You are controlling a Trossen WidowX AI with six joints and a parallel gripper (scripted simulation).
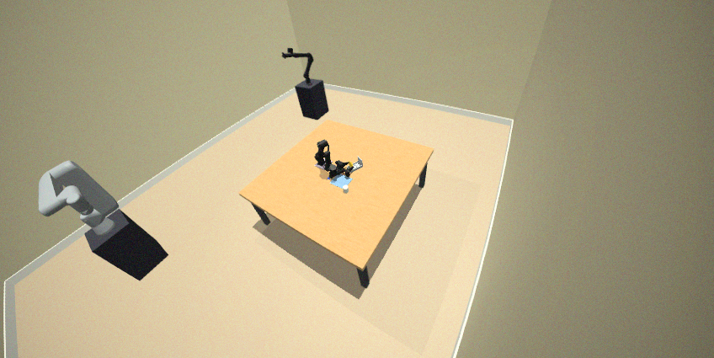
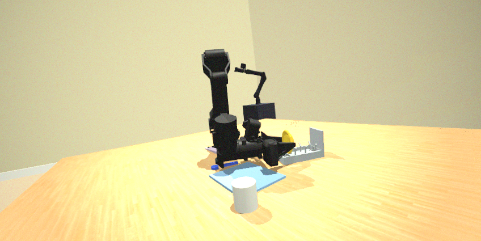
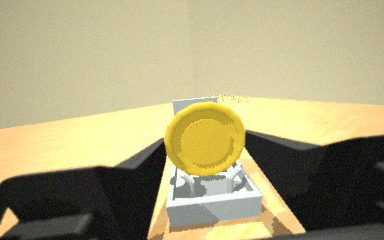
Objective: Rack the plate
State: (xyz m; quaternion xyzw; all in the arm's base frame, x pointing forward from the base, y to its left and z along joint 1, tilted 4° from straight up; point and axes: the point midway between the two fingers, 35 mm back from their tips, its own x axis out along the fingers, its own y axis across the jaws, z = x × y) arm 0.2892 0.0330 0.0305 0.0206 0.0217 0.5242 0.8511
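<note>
Right now my gripper tip is 1 cm to the left of the yellow plate. Also, from my gripper tip: blue spoon 12 cm behind, 17 cm to the right, 5 cm below; then white cup 10 cm ahead, 25 cm to the right, 3 cm below; then grey dish rack 1 cm ahead, 2 cm to the left, 3 cm below.
</note>
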